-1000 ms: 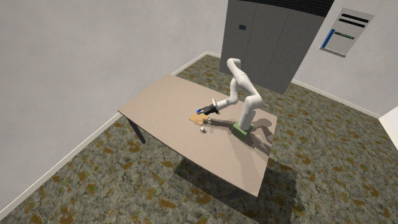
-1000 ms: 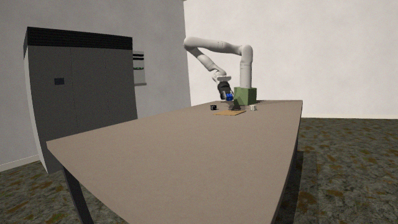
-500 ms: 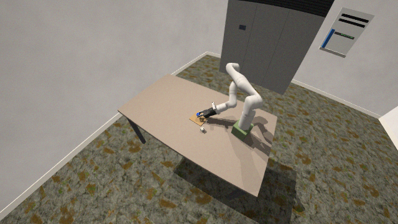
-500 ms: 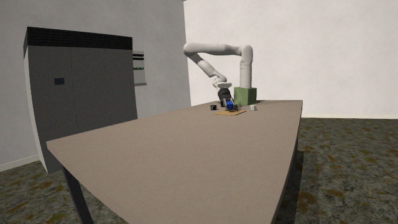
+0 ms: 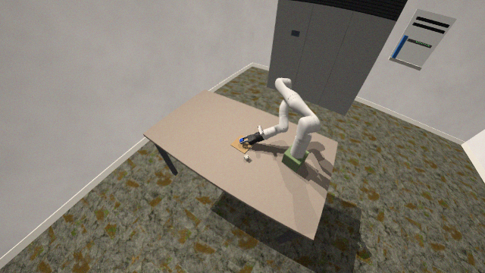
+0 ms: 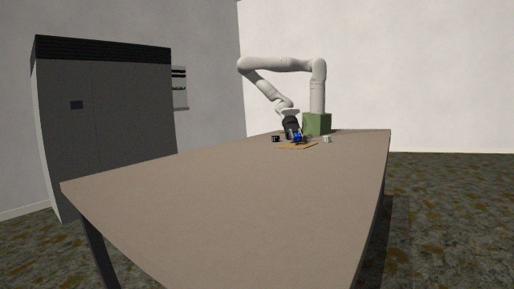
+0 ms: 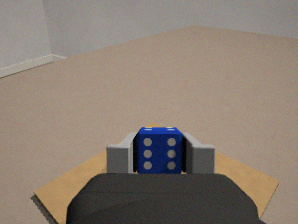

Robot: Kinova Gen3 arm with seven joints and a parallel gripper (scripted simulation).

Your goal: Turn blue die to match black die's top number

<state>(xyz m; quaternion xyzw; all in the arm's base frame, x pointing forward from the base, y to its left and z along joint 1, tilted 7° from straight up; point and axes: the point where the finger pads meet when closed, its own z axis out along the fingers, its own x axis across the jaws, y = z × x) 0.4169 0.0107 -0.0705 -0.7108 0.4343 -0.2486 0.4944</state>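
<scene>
Now: hand right at the blue die. The rest, counted from my hand: white die (9 cm behind, 11 cm to the left, 2 cm below); then black die (13 cm behind, 16 cm to the right, 2 cm below); then tan mat (4 cm below).
</scene>
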